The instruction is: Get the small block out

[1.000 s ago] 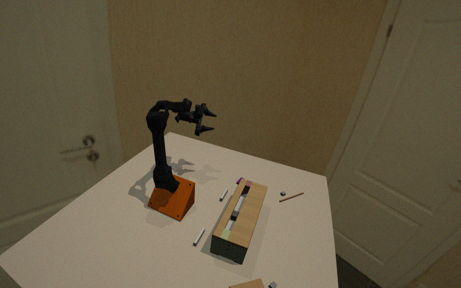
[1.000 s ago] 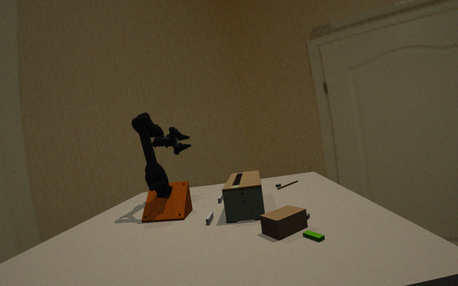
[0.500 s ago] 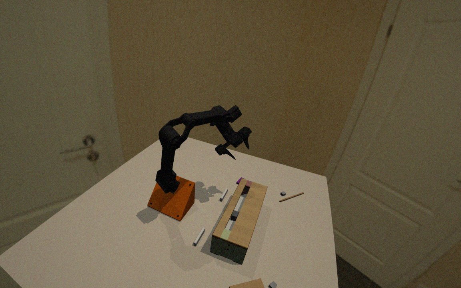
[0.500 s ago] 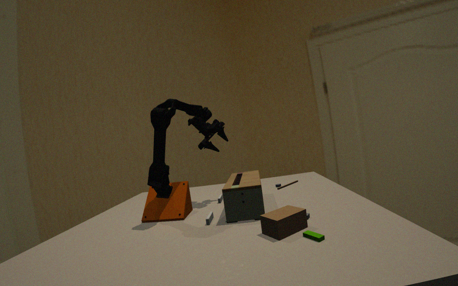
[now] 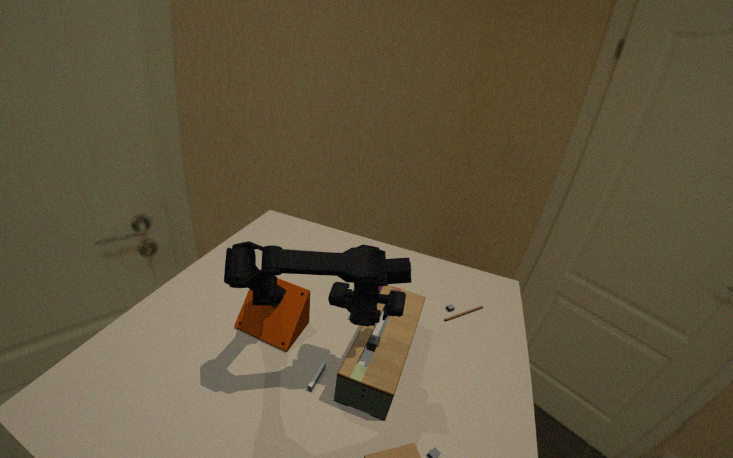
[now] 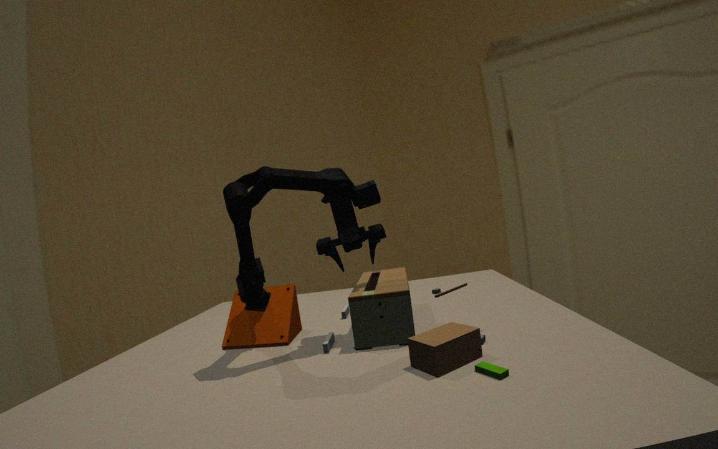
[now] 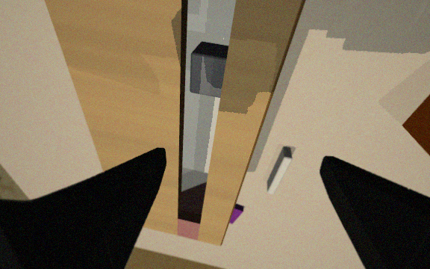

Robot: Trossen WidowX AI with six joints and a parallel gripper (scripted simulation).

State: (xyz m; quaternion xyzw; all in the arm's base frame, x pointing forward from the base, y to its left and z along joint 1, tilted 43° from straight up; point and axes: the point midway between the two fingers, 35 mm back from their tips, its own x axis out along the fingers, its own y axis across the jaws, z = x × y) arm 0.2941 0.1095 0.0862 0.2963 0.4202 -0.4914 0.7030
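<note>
The grey block lies 3 cm ahead of my gripper tip and 9 cm below it. Round my gripper tip: wood-topped box 2 cm ahead, 2 cm to the left, 11 cm below; then brown box 22 cm ahead, 27 cm to the right, 14 cm below; then brown stick 24 cm ahead, 38 cm to the left, 17 cm below.
</note>
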